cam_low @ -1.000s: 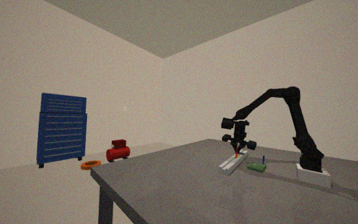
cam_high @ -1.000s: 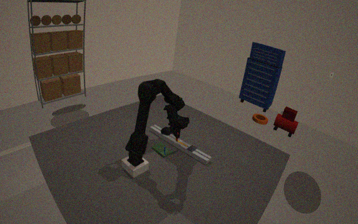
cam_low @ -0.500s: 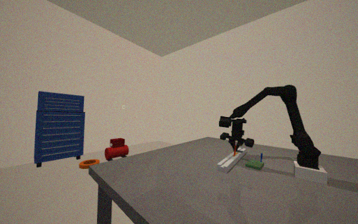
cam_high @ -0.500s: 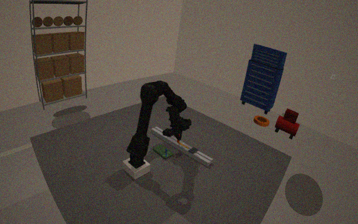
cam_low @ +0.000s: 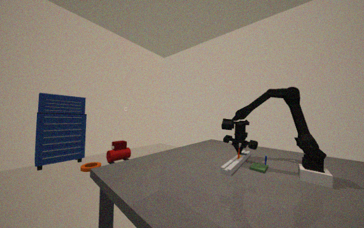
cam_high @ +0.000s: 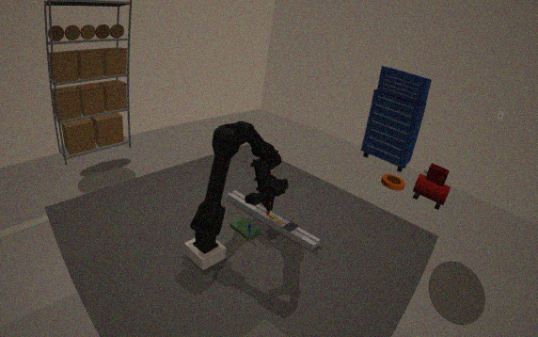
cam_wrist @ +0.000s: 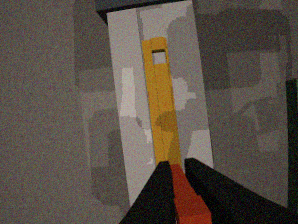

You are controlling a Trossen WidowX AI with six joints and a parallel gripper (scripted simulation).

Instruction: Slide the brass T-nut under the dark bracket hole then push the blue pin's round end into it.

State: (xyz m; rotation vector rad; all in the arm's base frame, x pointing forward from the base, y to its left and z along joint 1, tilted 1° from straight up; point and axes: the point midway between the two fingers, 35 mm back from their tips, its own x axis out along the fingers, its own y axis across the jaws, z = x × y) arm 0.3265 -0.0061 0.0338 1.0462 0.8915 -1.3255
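My gripper tip is 140 mm past the blue pin, 20 mm to the left of it and 30 mm above it. The rest, counted from my gripper tip: green tray (120 mm behind, 50 mm below).
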